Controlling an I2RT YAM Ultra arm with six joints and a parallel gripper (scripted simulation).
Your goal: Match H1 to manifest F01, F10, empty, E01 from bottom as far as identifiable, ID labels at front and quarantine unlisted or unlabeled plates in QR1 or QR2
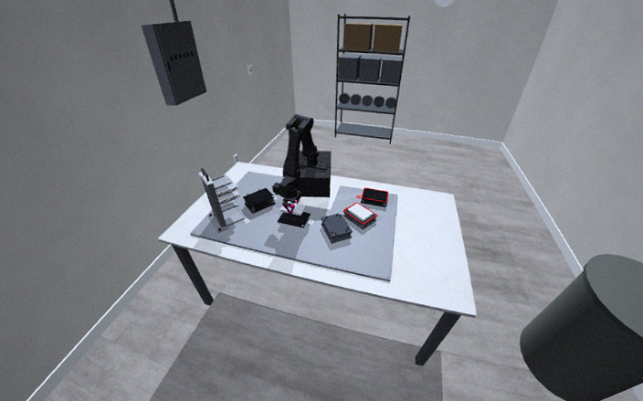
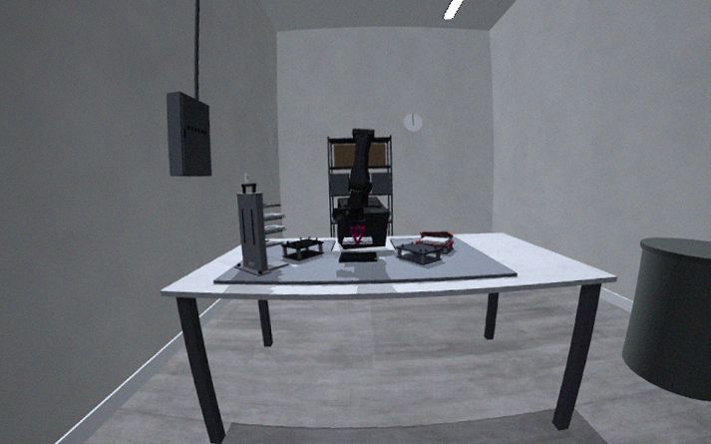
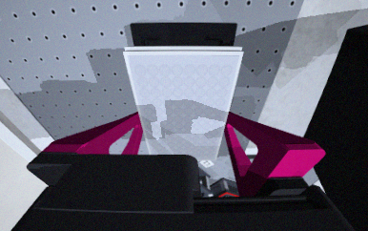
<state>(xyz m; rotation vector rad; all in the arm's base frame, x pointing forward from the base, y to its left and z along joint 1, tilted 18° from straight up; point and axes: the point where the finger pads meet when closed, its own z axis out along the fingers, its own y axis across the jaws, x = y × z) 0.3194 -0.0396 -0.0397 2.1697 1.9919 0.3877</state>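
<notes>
The black regrip nest is 260 mm to the right of my hand, 80 mm behind it and 30 mm below it. Also, from my hand: H1 tag (270 mm to the right, 80 mm below, 80 mm ahead).
</notes>
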